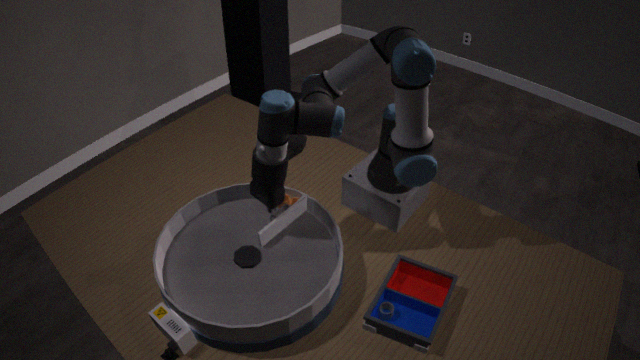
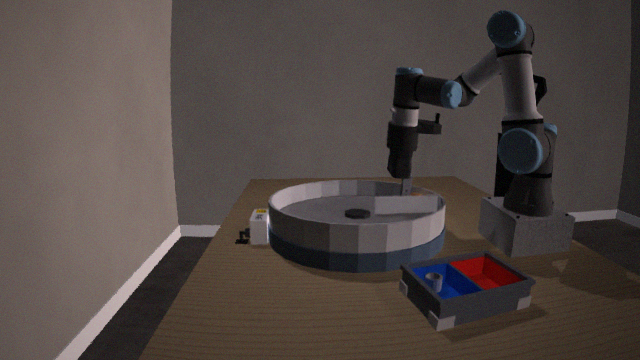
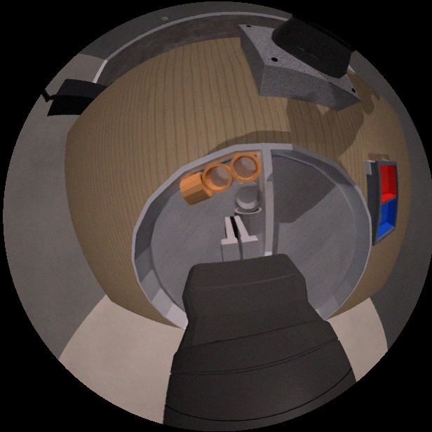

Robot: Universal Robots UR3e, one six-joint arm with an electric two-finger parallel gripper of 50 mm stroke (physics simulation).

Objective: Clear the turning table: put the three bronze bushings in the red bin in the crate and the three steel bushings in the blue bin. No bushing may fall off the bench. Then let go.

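Places are measured from the arm's base along level axes (x ahead, y left, z up), in metres.
Where they show: gripper, fingertip midpoint: (image 1: 272,210); arm's base, link origin: (image 1: 391,177) (image 2: 527,208).
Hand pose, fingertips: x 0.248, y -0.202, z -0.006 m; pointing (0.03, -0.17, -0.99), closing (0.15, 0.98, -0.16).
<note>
Each offset is from my fingertips to the top centre of the thing. "*": to the spot under its first point.
My gripper (image 3: 232,225) (image 2: 406,192) is shut and empty, low inside the turning table (image 1: 235,327) (image 2: 340,235) (image 3: 145,262). Just ahead of its fingertips are two steel bushings, a nearer one (image 3: 252,219) and a farther one (image 3: 248,202), close together beside the white fence. Three bronze bushings (image 3: 196,188) (image 3: 218,188) (image 3: 245,177) sit along the rim in the corner by the fence; the leftmost lies on its side. The third steel bushing @(0.088 m ahead, 0.340 m left, 0.052 m down) (image 1: 386,316) (image 2: 437,286) stands in the blue bin (image 1: 412,320) (image 2: 457,285) (image 3: 385,227). The red bin (image 1: 420,285) (image 2: 487,272) (image 3: 387,182) holds no visible bushing.
The white fence @(* 0.017 m ahead, 0.040 m left, 0.002 m up) (image 1: 282,220) (image 2: 406,205) (image 3: 269,200) runs from the rim inward, right beside the fingers. A dark hub @(0.131 m ahead, 0.018 m left, 0.022 m down) (image 1: 247,256) (image 2: 357,213) is at the table's centre. A white box @(* 0.365 m ahead, 0.004 m left, 0.025 m down) (image 1: 175,327) (image 2: 259,230) stands by the outer wall. The robot's base (image 1: 372,200) stands behind the crate @(* 0.137 m ahead, 0.385 m left, 0.073 m down) (image 1: 395,338).
</note>
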